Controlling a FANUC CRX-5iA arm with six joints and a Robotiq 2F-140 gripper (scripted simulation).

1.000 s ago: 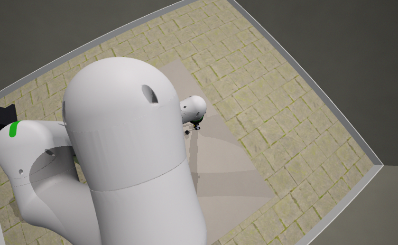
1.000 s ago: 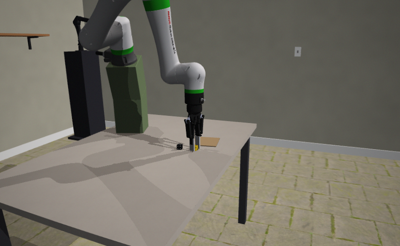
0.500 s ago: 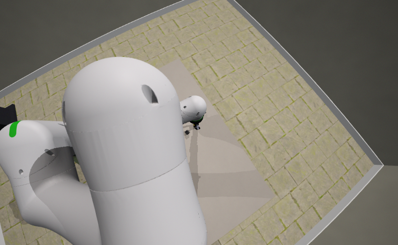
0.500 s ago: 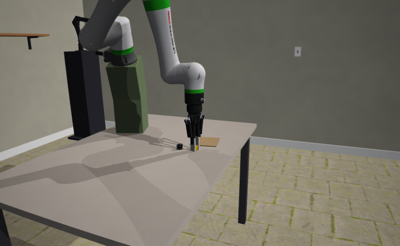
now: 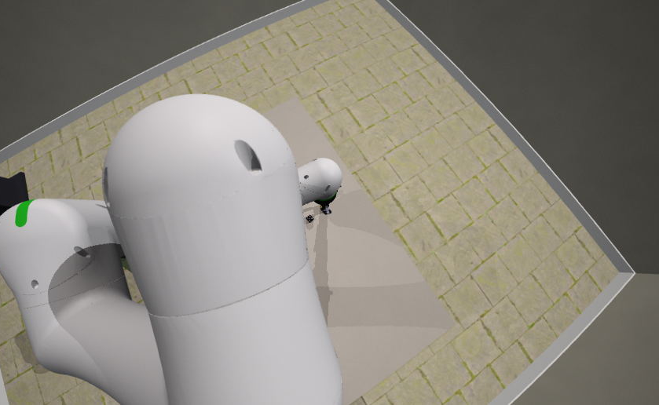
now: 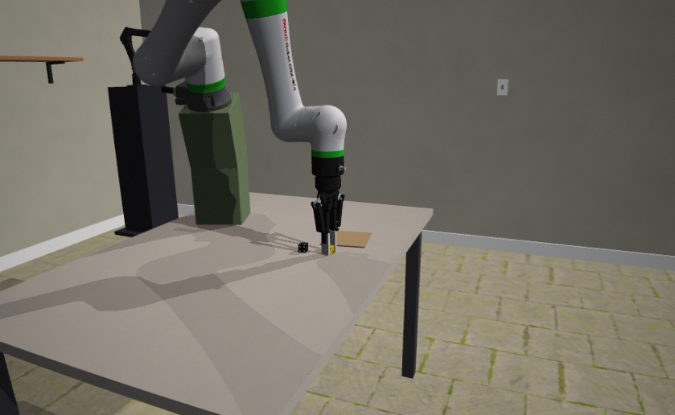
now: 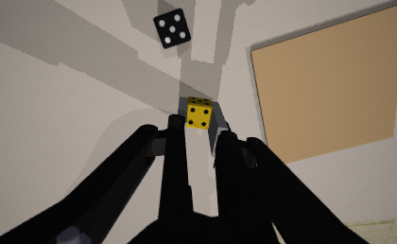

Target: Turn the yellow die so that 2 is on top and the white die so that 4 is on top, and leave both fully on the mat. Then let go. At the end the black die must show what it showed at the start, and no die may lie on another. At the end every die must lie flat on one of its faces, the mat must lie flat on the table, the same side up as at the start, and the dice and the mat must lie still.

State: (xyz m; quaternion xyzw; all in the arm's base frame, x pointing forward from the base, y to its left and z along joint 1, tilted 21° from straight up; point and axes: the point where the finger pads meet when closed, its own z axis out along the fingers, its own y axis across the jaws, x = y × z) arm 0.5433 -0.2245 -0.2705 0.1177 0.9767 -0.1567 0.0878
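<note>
Right now the black die is 80 mm behind my hand, 10 mm to the right of it and 20 mm below it. The rest, counted from my hand: tan mat (140 mm to the left, 30 mm below); white die (80 mm behind, 230 mm to the left, 20 mm below); yellow die (20 mm below).
</note>
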